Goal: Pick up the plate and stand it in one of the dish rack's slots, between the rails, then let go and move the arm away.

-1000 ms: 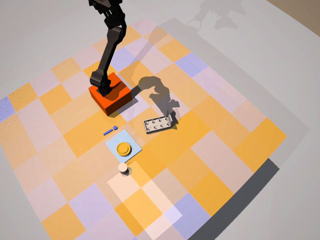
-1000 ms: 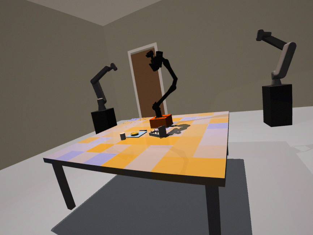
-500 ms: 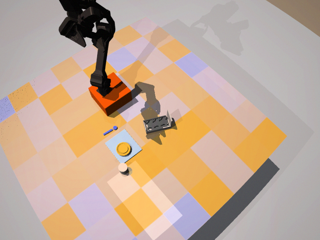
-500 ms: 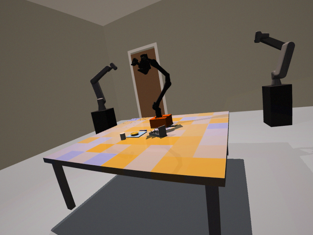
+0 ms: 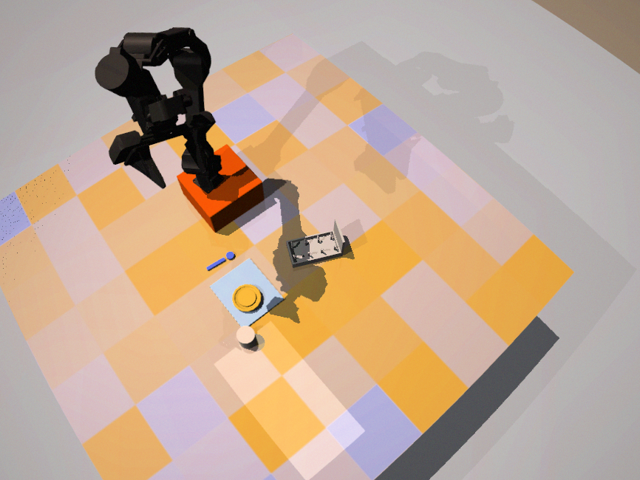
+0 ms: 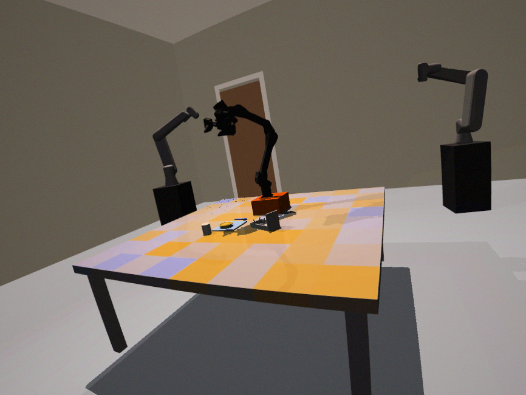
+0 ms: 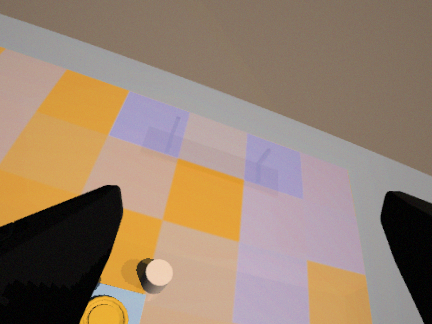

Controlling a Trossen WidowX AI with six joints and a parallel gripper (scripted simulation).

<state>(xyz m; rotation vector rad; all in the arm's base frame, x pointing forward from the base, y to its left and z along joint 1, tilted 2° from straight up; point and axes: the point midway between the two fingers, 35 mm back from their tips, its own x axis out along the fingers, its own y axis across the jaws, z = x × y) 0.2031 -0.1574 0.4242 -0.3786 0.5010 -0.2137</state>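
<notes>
Now: the plate 6 cm ahead of my gripper tip, 1 cm to the left of it and 48 cm below it. Round my gripper tip: white cup: 13 cm ahead, 6 cm to the right, 47 cm below; blue spoon: 7 cm behind, 5 cm to the left, 49 cm below; grey dish rack: 10 cm ahead, 24 cm to the left, 47 cm below.
</notes>
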